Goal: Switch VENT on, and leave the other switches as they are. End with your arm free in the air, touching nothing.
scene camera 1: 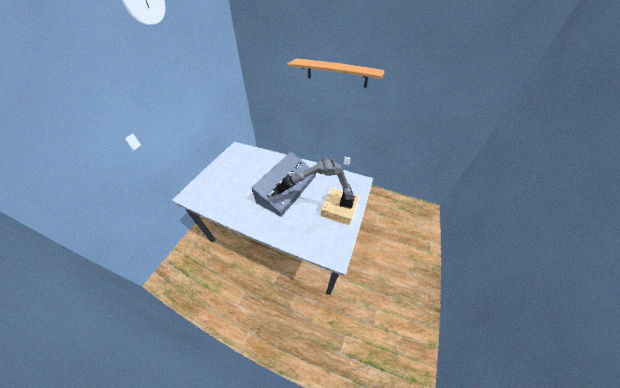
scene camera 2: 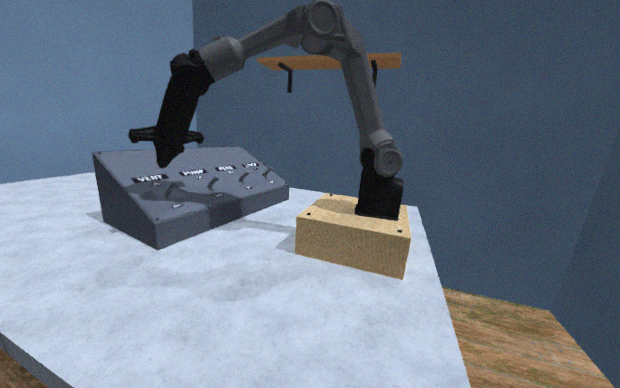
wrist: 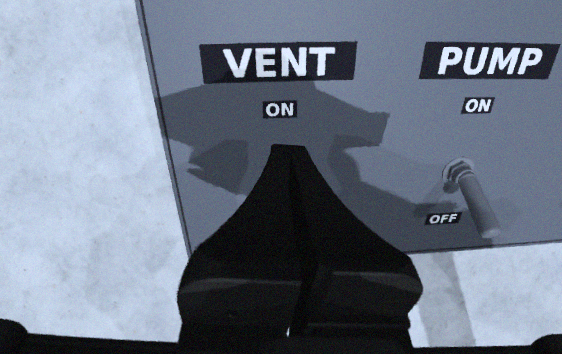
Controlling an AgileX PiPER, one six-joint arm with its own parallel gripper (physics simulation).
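Note:
The grey sloped switch panel (scene camera 1: 272, 180) (scene camera 2: 127, 215) (wrist: 390, 22) stands on the table. The VENT label (scene camera 2: 150, 178) (wrist: 279, 62) is at its left end, with an ON mark (wrist: 279, 109) below it. The VENT lever (scene camera 2: 172, 189) shows faintly in shadow in scene camera 2; its lean is hard to tell. The fingers hide it in the wrist view. The PUMP lever (scene camera 2: 213, 183) (wrist: 479, 205) points down at OFF. My gripper (scene camera 1: 271, 194) (scene camera 2: 163, 165) (wrist: 286, 164) is shut and empty, its tips over the VENT area, apart from the panel in scene camera 2.
Two more levers (scene camera 2: 243, 177) (scene camera 2: 268, 173) stand right of PUMP. My arm's base is on a wooden block (scene camera 1: 336, 215) (scene camera 2: 350, 250) at the right end of the table (scene camera 1: 220, 175) (scene camera 2: 250, 340). An orange shelf (scene camera 1: 335, 67) (scene camera 2: 315, 62) is on the wall behind.

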